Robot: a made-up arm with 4 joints. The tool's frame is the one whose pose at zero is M. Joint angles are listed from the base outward.
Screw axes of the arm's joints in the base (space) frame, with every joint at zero. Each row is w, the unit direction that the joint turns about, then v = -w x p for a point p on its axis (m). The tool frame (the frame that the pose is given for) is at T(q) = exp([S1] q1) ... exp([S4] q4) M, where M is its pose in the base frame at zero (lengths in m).
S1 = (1, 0, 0, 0, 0.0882, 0)
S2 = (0, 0, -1, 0.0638, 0.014, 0)
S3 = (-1, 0, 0, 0, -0.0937, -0.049)
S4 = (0, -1, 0, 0.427, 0, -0.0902)
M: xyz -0.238 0.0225 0.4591 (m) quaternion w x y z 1 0 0 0
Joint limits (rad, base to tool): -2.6..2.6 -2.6..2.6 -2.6..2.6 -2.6..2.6
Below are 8 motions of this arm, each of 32 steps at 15 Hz.
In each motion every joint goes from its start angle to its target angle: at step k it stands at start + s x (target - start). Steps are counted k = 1, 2, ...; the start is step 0. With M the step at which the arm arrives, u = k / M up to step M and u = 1 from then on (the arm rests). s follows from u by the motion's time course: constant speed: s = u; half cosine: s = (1 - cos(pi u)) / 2; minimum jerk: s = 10 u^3 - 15 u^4 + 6 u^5.
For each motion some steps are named. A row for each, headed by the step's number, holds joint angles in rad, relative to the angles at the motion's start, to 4 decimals.
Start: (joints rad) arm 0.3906 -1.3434 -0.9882 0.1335
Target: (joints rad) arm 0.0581 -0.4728 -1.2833 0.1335
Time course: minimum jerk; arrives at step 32
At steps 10, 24, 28, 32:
10: -0.0599 0.1567 -0.0531 0.0000
24: -0.2981 0.7805 -0.2646 0.0000
28: -0.3272 0.8566 -0.2904 0.0000
32: -0.3325 0.8706 -0.2951 0.0000

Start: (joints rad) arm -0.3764 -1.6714 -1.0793 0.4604
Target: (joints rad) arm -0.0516 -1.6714 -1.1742 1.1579
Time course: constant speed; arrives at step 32
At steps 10, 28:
10: 0.1015 0.0000 -0.0297 0.2180
28: 0.2842 0.0000 -0.0830 0.6103

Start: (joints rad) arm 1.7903 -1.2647 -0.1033 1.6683
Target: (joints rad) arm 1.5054 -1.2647 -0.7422 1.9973
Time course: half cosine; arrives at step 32
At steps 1, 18, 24, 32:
1: -0.0007 0.0000 -0.0015 0.0008
18: -0.1702 0.0000 -0.3818 0.1966
24: -0.2432 0.0000 -0.5453 0.2808
32: -0.2849 0.0000 -0.6389 0.3290

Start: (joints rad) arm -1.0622 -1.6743 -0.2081 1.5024
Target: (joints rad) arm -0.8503 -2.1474 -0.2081 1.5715
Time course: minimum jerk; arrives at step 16
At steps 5, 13, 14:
5: 0.0381 -0.0852 0.0000 0.0124
13: 0.2016 -0.4500 0.0000 0.0657
14: 0.2085 -0.4655 0.0000 0.0680

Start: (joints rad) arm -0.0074 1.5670 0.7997 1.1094
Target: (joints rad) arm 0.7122 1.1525 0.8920 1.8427
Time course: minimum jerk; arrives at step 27
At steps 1, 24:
1: 0.0003 -0.0002 0.0000 0.0004
24: 0.7113 -0.4097 0.0912 0.7248

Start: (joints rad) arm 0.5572 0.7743 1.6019 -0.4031
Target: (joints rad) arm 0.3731 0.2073 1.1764 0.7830
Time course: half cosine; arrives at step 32
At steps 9, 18, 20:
9: -0.0337 -0.1036 -0.0778 0.2168
18: -0.1100 -0.3388 -0.2543 0.7087
20: -0.1273 -0.3920 -0.2942 0.8200

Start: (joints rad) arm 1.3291 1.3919 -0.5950 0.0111
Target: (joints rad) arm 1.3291 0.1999 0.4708 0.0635
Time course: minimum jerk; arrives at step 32
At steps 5, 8, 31, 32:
5: 0.0000 -0.0355 0.0317 0.0016
8: 0.0000 -0.1234 0.1103 0.0054
31: 0.0000 -1.1917 1.0655 0.0524
32: 0.0000 -1.1920 1.0658 0.0524

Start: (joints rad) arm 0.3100 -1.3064 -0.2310 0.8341
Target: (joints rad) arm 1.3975 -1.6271 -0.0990 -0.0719
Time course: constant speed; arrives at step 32
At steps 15, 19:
15: 0.5098 -0.1503 0.0619 -0.4247
19: 0.6457 -0.1904 0.0784 -0.5379

